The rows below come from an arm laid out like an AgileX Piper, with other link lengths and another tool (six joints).
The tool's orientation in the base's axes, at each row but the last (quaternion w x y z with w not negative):
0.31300 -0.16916 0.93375 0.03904
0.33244 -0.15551 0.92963 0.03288
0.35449 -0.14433 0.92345 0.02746
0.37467 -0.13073 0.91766 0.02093
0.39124 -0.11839 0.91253 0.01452
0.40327 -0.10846 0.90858 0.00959
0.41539 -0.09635 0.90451 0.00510
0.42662 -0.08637 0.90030 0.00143
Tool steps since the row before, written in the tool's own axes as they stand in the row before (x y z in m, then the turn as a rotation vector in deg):
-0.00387 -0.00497 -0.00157 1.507 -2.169 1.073
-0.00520 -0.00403 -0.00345 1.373 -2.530 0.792
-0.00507 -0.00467 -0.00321 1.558 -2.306 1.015
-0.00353 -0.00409 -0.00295 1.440 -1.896 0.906
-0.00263 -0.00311 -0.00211 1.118 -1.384 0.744
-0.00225 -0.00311 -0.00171 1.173 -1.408 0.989
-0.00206 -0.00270 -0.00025 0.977 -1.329 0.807
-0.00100 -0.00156 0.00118 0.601 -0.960 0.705
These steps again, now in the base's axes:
0.00368 -0.00382 0.00373 0.226 -2.286 -1.689
0.00296 -0.00300 0.00612 0.265 -2.639 -1.371
0.00284 -0.00371 0.00600 0.215 -2.436 -1.672
0.00145 -0.00356 0.00481 0.116 -2.029 -1.536
0.00096 -0.00273 0.00356 0.099 -1.485 -1.227
0.00085 -0.00279 0.00302 0.247 -1.493 -1.431
0.00161 -0.00232 0.00190 0.221 -1.398 -1.169
0.00177 -0.00129 0.00013 0.319 -0.985 -0.842

